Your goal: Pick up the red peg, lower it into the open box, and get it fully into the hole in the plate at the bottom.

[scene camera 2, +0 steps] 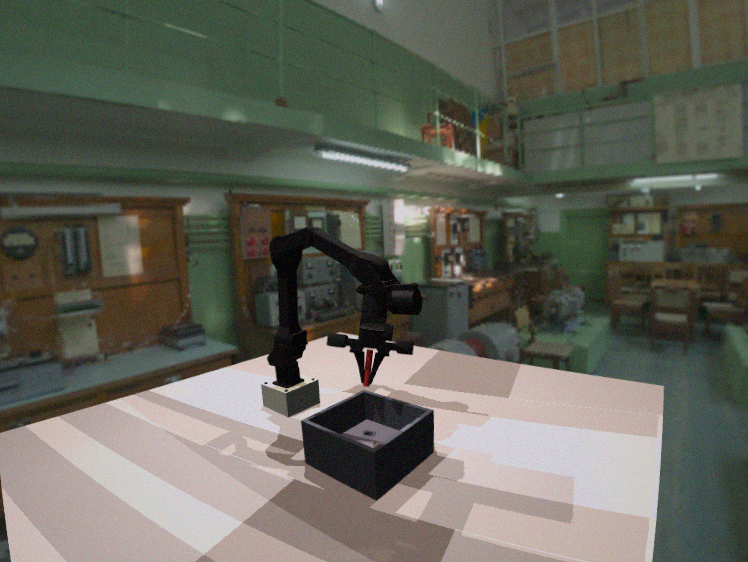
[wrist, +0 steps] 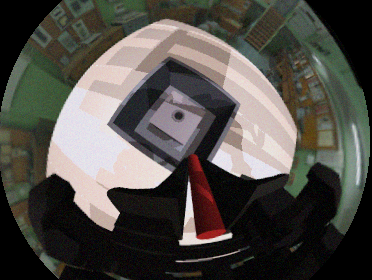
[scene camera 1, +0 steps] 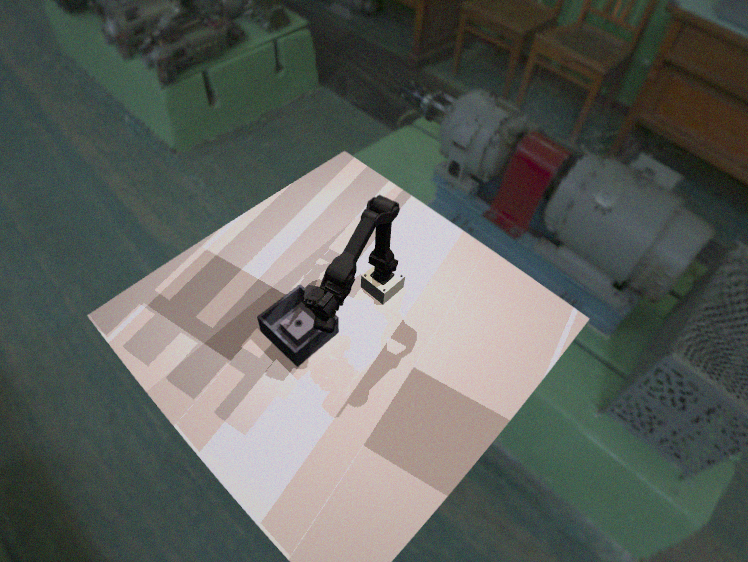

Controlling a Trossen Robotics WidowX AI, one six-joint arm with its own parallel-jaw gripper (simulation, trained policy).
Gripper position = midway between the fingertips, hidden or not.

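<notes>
A grey plate (scene camera 2: 370, 433) is visible, with further views of it at (wrist: 176, 106) and (scene camera 1: 298, 327). A dark box (scene camera 2: 373, 472) appears also at (wrist: 131, 121) and (scene camera 1: 269, 321). A red peg (wrist: 208, 223) is present. The gripper (scene camera 2: 366, 383) is visible too, and again at (wrist: 193, 160).
</notes>
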